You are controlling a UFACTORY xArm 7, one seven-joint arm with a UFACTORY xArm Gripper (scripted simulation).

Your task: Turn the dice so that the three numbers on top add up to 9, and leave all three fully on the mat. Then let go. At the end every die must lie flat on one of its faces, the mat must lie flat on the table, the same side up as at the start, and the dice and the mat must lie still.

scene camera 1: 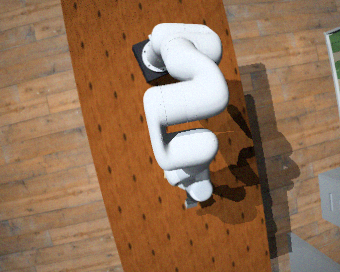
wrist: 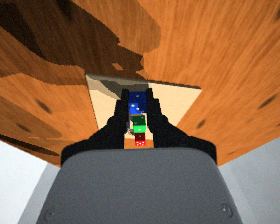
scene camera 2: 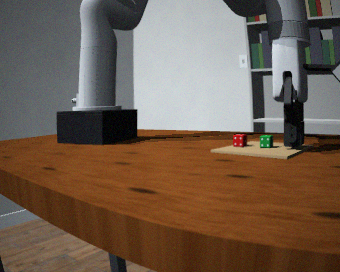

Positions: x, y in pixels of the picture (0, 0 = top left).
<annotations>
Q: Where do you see a tan mat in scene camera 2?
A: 279, 151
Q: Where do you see a tan mat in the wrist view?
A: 175, 100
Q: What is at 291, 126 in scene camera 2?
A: The gripper.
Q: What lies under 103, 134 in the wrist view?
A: The gripper.
</annotations>
